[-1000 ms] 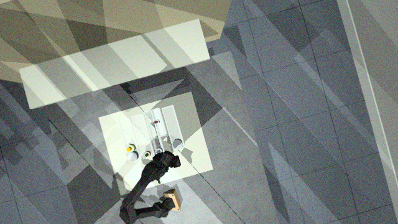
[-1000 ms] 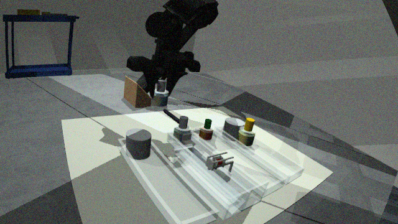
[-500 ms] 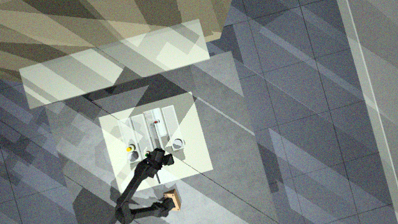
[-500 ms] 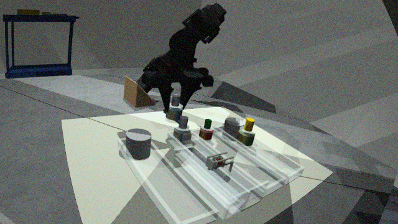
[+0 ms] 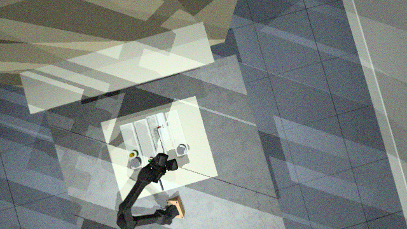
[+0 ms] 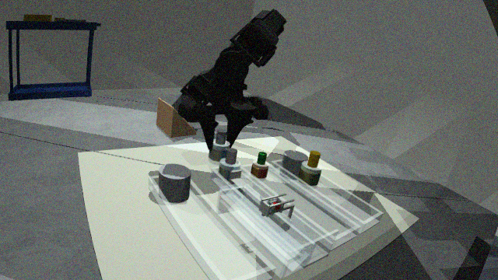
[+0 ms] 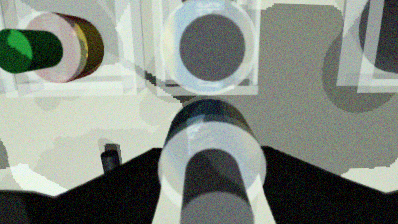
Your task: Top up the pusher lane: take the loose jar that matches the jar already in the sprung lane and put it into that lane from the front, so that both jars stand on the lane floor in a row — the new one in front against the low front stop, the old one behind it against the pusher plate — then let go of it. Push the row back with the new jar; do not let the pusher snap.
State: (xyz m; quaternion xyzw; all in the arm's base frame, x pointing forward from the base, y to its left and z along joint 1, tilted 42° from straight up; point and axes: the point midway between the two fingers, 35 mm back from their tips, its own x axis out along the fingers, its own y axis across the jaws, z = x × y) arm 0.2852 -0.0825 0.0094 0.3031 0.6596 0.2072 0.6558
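Right now my gripper tip is 190 mm short of the clear sprung lane, 50 mm to the left of it and 40 mm above it.
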